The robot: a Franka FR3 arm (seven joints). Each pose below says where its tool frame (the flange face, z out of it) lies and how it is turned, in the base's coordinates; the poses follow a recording.
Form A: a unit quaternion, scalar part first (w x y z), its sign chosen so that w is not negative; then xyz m.
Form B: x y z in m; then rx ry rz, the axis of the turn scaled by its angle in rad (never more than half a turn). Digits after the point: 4 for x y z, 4 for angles.
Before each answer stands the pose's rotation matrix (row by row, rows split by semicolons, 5 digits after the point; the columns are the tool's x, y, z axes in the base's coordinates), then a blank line. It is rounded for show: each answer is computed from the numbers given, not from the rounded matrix.
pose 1, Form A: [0.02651, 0.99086, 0.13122, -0.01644, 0.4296, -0.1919, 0.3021]
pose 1, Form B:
0.96502 0.26091 -0.02562; 0.25917 -0.96416 -0.05685; -0.03954 0.04822 -0.99805

[0.4296, -0.1919, 0.3021, 3.0614, 0.4054, -0.0508]
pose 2, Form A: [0.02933, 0.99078, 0.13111, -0.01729, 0.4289, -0.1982, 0.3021]
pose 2, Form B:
0.96502 0.26082 -0.02657; 0.25879 -0.96390 -0.06265; -0.04195 0.05359 -0.99768

[0.4289, -0.1982, 0.3021, 3.0558, 0.4044, -0.0533]
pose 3, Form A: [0.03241, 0.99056, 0.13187, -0.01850, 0.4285, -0.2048, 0.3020]
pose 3, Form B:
0.96454 0.26245 -0.02810; 0.26005 -0.96312 -0.06909; -0.04520 0.05933 -0.99721

[0.4285, -0.2048, 0.3020, 3.0493, 0.4059, -0.0570]
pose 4, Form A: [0.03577, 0.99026, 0.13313, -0.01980, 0.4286, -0.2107, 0.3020]
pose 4, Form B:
0.96377 0.26508 -0.02969; 0.26225 -0.96199 -0.07611; -0.04874 0.06557 -0.99666

[0.4286, -0.2107, 0.3020, 3.0421, 0.4090, -0.0608]
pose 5, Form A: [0.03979, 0.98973, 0.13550, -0.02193, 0.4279, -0.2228, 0.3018]
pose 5, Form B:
0.96232 0.26996 -0.03263; 0.26647 -0.96011 -0.08471; -0.05419 0.07282 -0.99587

[0.4279, -0.2228, 0.3018, 3.0330, 0.4152, -0.0672]
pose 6, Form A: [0.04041, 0.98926, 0.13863, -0.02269, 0.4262, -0.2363, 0.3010]
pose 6, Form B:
0.96053 0.27612 -0.03369; 0.27245 -0.95830 -0.08624; -0.05610 0.07366 -0.99570

[0.4262, -0.2363, 0.3010, 3.0304, 0.4247, -0.0695]
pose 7, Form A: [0.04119, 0.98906, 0.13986, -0.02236, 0.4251, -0.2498, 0.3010]
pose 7, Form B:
0.95988 0.27850 -0.03271; 0.27482 -0.95749 -0.08773; -0.05575 0.07522 -0.99561

[0.4251, -0.2498, 0.3010, 3.0283, 0.4282, -0.0685]
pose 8, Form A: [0.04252, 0.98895, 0.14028, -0.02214, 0.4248, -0.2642, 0.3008]
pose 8, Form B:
0.95966 0.27934 -0.03186; 0.27558 -0.95703 -0.09031; -0.05572 0.07789 -0.99540

[0.4248, -0.2642, 0.3008, 3.0255, 0.4292, -0.0677]
